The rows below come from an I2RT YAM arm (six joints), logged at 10 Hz.
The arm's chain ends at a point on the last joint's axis. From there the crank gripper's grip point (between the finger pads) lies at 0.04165 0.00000 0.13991 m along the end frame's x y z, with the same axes.
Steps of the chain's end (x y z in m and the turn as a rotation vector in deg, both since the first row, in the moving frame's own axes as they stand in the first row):
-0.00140, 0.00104, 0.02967, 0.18, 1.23, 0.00
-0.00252, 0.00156, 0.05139, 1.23, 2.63, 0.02
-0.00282, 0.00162, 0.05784, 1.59, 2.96, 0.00
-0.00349, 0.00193, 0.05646, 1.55, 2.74, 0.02
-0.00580, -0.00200, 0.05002, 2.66, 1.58, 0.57
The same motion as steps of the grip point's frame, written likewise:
0.00159, 0.00060, 0.02874, 0.18, 1.23, 0.00
0.00386, -0.00141, 0.04930, 1.23, 2.63, 0.02
0.00435, -0.00223, 0.05545, 1.59, 2.96, 0.00
0.00315, -0.00181, 0.05426, 1.55, 2.74, 0.02
-0.00193, -0.00803, 0.04868, 2.66, 1.58, 0.57

